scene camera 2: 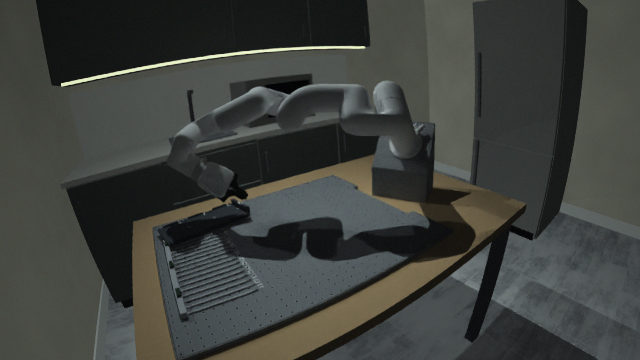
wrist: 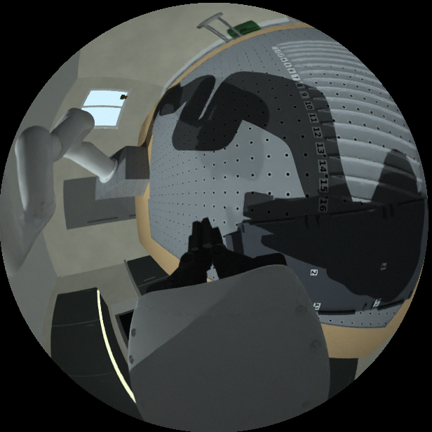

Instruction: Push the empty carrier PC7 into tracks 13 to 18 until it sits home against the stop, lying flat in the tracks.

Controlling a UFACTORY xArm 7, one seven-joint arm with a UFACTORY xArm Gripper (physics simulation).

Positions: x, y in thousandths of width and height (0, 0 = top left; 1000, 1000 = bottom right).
dark carrier PC7: scene camera 2 274, 649; wrist 818, 603
